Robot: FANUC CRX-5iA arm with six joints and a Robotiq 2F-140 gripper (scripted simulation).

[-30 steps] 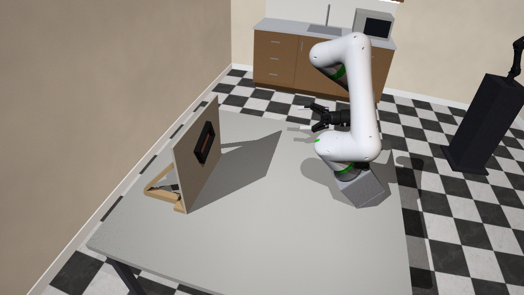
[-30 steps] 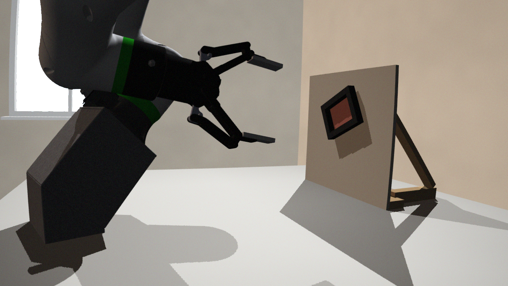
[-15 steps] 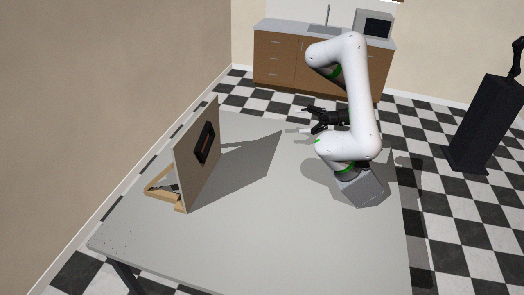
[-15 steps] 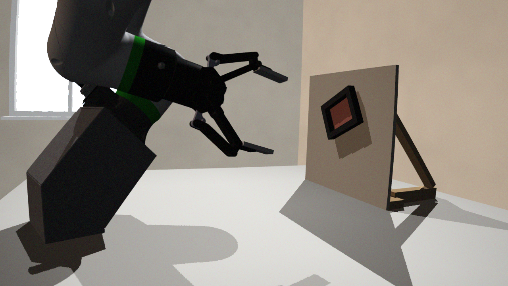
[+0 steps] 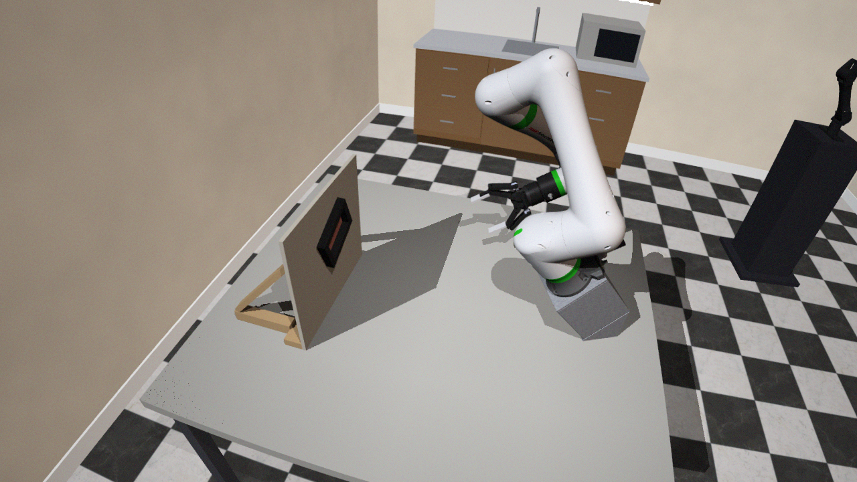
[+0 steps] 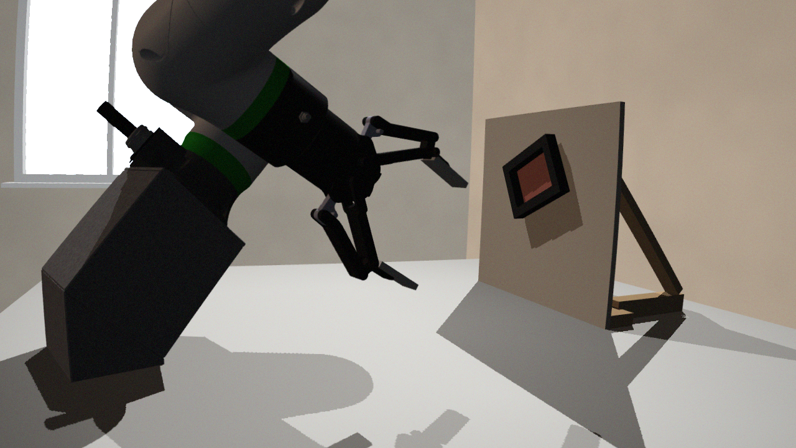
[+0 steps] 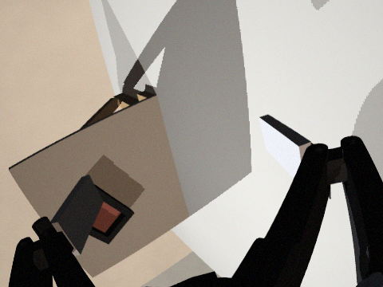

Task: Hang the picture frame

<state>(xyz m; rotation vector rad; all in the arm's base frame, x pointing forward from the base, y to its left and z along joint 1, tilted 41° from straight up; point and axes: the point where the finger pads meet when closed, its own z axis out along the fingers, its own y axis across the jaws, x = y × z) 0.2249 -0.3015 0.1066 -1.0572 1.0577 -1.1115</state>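
The black picture frame is 440 mm ahead of my hand, 290 mm to the left of it and 70 mm above it. Also, from my hand: tan board (450 mm ahead, 300 mm to the left, 10 mm above).
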